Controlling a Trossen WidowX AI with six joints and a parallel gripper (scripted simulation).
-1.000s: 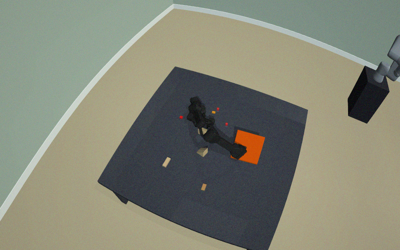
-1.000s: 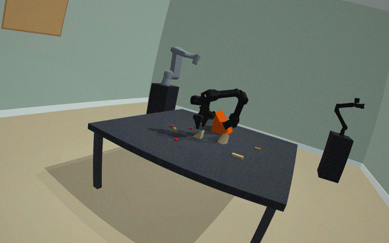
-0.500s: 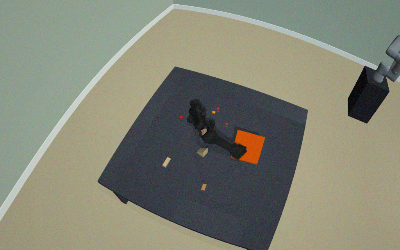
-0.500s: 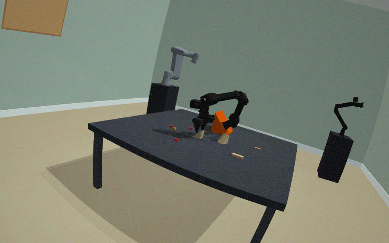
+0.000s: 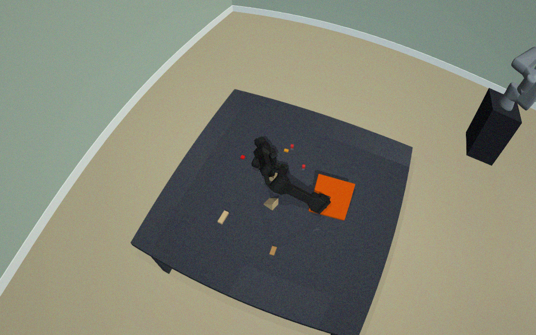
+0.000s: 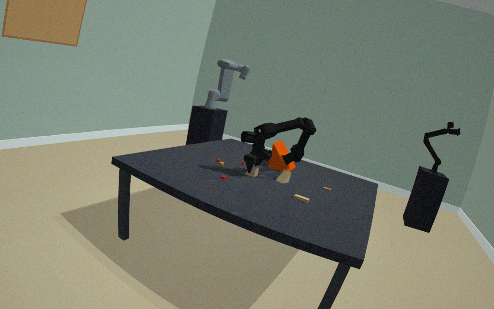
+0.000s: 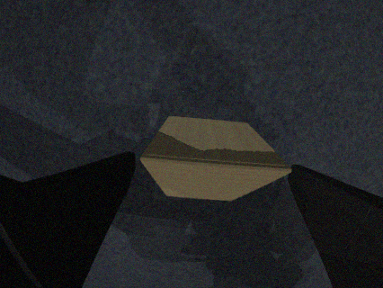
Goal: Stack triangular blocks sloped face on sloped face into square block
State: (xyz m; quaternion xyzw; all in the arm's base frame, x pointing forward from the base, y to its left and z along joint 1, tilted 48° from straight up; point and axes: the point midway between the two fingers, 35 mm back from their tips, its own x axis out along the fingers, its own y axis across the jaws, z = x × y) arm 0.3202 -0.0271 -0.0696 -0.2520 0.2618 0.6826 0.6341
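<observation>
Right now my gripper tip is 1 cm to the right of the tan triangular block and 1 cm above it. From my gripper tip the other things lie so: orange piece 1 cm behind, 20 cm to the right, 2 cm below.
</observation>
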